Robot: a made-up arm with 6 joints.
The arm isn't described. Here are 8 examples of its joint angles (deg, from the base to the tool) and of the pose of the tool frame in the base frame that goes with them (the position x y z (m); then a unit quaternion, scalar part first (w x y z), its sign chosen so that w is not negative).
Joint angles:
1: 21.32 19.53 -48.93 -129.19 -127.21 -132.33
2: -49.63 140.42 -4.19 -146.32 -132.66 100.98
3: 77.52 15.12 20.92 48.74 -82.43 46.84
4: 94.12 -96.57 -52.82 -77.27 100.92 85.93
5: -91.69 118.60 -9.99 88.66 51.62 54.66
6: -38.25 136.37 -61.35 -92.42 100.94 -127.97
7: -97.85 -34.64 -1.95 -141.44 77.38 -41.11
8: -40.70 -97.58 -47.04 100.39 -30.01 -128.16
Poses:
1: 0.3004 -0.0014 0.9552 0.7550 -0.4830 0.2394 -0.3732
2: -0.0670 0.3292 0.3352 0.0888 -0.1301 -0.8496 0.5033
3: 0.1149 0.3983 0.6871 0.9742 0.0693 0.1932 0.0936
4: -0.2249 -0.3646 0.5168 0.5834 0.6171 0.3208 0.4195
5: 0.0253 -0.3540 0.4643 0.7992 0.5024 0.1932 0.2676
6: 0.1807 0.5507 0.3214 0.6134 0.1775 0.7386 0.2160
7: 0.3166 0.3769 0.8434 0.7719 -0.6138 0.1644 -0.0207
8: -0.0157 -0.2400 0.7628 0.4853 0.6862 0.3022 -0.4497
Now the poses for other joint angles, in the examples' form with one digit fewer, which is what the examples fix.
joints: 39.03 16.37 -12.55 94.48 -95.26 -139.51
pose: -0.160 0.311 0.711 0.420 0.147 -0.173 -0.879
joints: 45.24 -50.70 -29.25 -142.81 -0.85 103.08
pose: -0.129 -0.305 0.675 0.315 0.840 0.157 -0.413
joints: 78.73 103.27 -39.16 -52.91 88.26 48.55
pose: 0.364 -0.352 0.304 0.551 0.235 -0.638 0.484
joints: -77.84 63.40 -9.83 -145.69 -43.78 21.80
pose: -0.268 0.244 0.770 0.764 0.422 -0.404 -0.275
